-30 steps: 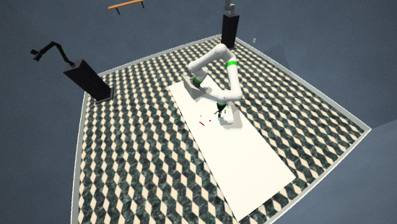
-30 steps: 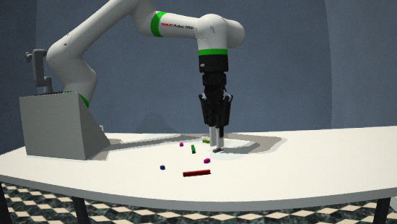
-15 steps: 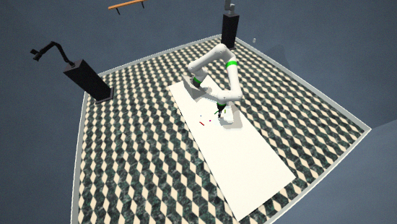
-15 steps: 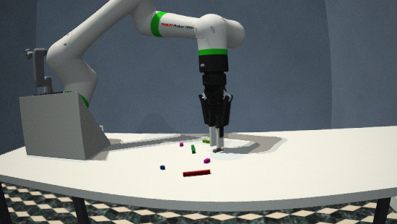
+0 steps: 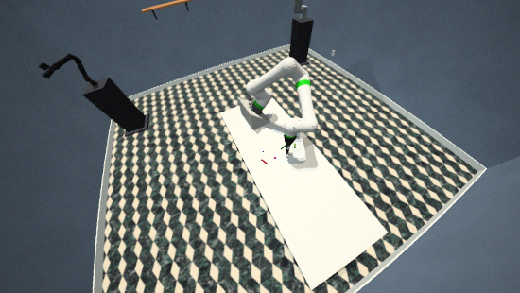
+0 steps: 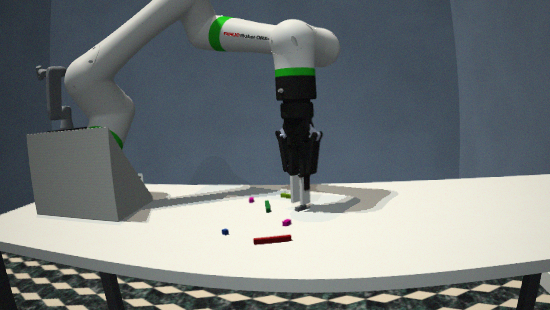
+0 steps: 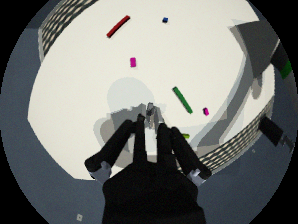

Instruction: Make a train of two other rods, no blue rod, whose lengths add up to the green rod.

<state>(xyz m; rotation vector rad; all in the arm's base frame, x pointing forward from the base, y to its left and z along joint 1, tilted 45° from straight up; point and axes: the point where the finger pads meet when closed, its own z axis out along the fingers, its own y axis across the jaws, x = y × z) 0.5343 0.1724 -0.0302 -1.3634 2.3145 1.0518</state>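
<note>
The grey rod lies 5 cm below my hand. Round my hand: red rod (22 cm to the right, 5 cm below, 1 cm behind); then green rod (8 cm behind, 5 cm below, 1 cm to the left); then lime rod (11 cm to the left, 6 cm behind, 5 cm below).
</note>
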